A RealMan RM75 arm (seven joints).
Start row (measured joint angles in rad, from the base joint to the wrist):
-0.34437, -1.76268, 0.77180, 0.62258, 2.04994, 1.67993, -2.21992
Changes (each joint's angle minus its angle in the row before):
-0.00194, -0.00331, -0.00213, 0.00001, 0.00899, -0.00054, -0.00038
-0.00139, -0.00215, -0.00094, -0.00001, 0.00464, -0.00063, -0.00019
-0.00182, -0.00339, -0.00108, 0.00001, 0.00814, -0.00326, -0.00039
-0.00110, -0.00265, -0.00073, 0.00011, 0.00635, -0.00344, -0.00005
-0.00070, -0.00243, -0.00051, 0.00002, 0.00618, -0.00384, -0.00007
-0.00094, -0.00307, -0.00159, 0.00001, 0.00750, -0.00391, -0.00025
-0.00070, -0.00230, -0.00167, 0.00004, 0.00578, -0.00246, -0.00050
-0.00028, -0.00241, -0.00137, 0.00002, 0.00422, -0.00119, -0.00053
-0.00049, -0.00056, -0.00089, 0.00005, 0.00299, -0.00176, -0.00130
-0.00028, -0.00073, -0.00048, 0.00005, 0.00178, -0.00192, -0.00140
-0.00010, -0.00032, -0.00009, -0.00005, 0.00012, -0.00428, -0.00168
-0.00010, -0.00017, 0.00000, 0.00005, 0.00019, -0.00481, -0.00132
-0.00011, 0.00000, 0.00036, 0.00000, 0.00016, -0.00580, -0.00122
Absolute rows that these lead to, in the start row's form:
-0.34631, -1.76599, 0.76967, 0.62259, 2.05893, 1.67939, -2.22030
-0.34770, -1.76814, 0.76873, 0.62258, 2.06357, 1.67876, -2.22049
-0.34952, -1.77153, 0.76765, 0.62259, 2.07171, 1.67550, -2.22088
-0.35062, -1.77418, 0.76692, 0.62270, 2.07806, 1.67206, -2.22093
-0.35132, -1.77661, 0.76641, 0.62272, 2.08424, 1.66822, -2.22100
-0.35226, -1.77968, 0.76482, 0.62273, 2.09174, 1.66431, -2.22125
-0.35296, -1.78198, 0.76315, 0.62277, 2.09752, 1.66185, -2.22175
-0.35324, -1.78439, 0.76178, 0.62279, 2.10174, 1.66066, -2.22228
-0.35373, -1.78495, 0.76089, 0.62284, 2.10473, 1.65890, -2.22358
-0.35401, -1.78568, 0.76041, 0.62289, 2.10651, 1.65698, -2.22498
-0.35411, -1.78600, 0.76032, 0.62284, 2.10663, 1.65270, -2.22666
-0.35421, -1.78617, 0.76032, 0.62289, 2.10682, 1.64789, -2.22798
-0.35432, -1.78617, 0.76068, 0.62289, 2.10698, 1.64209, -2.22920

